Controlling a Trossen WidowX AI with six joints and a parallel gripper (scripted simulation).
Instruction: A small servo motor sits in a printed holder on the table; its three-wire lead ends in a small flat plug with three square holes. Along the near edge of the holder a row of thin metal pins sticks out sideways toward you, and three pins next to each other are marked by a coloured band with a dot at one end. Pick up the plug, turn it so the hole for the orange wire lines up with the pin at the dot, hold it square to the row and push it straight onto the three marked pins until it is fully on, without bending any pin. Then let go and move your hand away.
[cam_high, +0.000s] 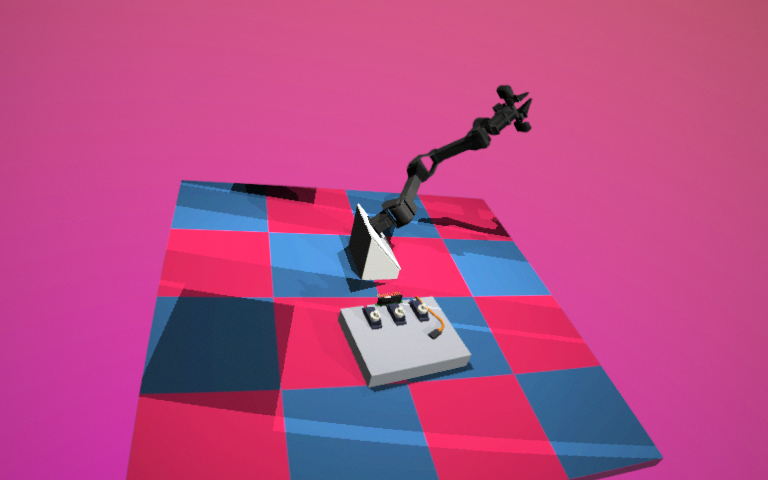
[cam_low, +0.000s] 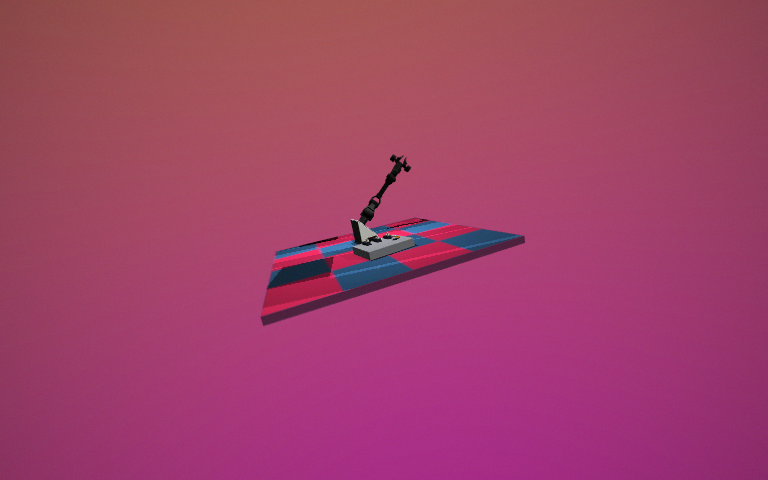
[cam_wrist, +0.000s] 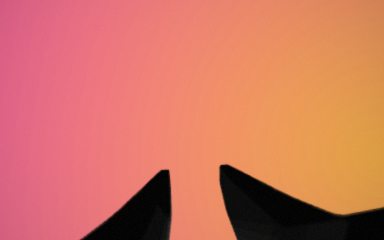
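Now: gripper tip 570 mm short of the white band, 500 mm to the left of it and 490 mm above it. Round my gripper tip: red dot (570 mm ahead, 510 mm to the right, 490 mm below); grey holder (720 mm ahead, 450 mm to the right, 540 mm below).
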